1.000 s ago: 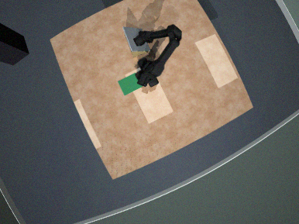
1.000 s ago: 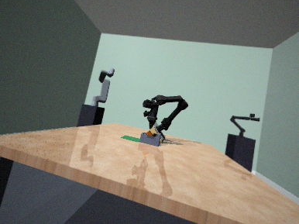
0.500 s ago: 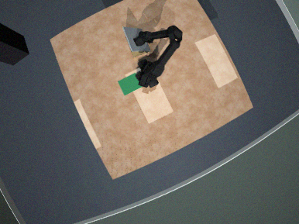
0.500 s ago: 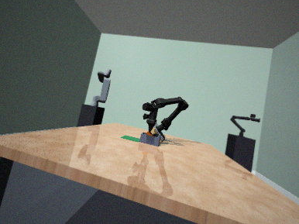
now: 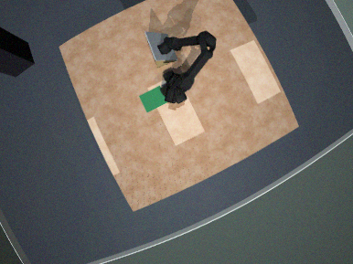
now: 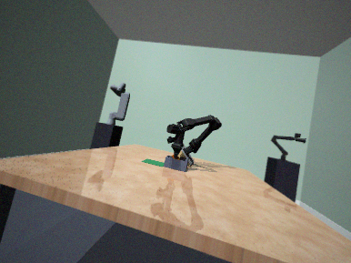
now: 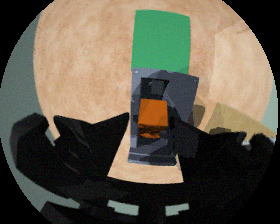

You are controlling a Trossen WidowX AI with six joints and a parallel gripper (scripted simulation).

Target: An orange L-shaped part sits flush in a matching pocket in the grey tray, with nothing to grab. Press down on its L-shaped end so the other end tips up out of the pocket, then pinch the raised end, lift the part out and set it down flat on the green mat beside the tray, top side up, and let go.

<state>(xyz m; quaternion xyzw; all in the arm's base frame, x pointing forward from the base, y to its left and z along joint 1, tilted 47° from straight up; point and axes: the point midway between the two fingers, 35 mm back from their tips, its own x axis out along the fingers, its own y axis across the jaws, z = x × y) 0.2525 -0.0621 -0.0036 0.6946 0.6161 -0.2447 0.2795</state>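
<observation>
Right now my gripper tip is 20 mm past the orange L-shaped part, 40 mm to the right of it and 30 mm above it. Also, from my gripper tip: green mat: 20 mm behind, 140 mm to the right, 80 mm below.
</observation>
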